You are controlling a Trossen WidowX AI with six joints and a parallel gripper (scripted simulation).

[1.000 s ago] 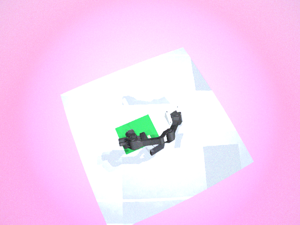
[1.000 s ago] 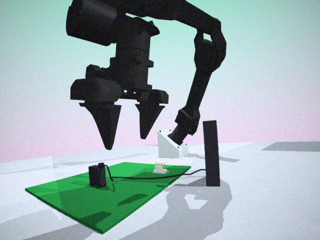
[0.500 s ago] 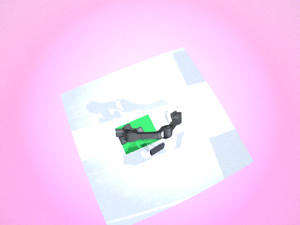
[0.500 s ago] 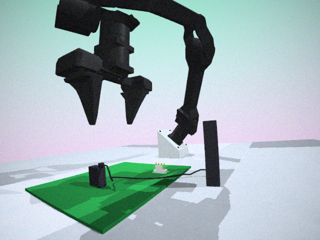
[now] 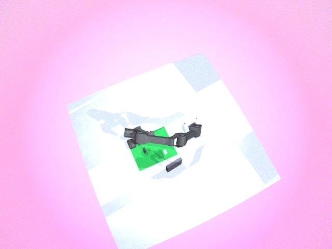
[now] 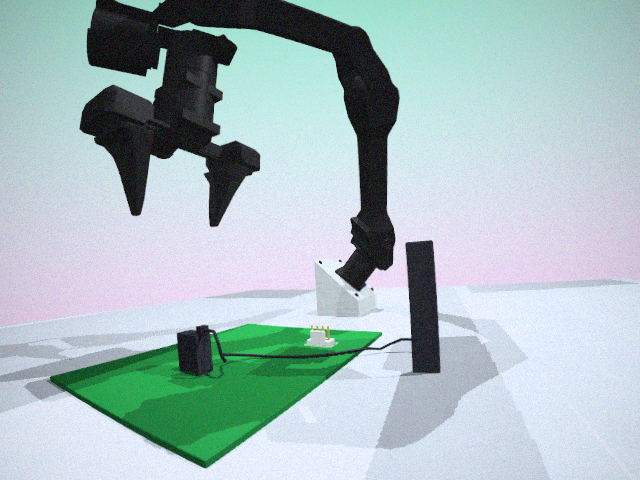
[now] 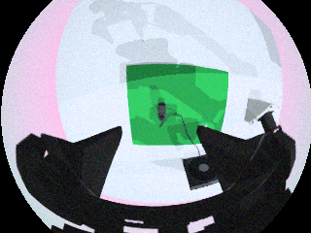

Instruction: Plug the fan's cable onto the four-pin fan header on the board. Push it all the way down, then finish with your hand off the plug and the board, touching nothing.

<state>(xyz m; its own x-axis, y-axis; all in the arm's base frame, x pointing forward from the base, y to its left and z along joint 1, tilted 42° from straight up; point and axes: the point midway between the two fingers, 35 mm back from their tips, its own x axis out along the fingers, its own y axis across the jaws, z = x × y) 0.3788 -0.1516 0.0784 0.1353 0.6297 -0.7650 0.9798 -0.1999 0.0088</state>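
The black fan plug lies 1 cm to the left of my gripper tip and 13 cm below it. Also, from my gripper tip: green board 6 cm behind, 2 cm to the left, 17 cm below; fan 12 cm behind, 21 cm to the left, 10 cm below.
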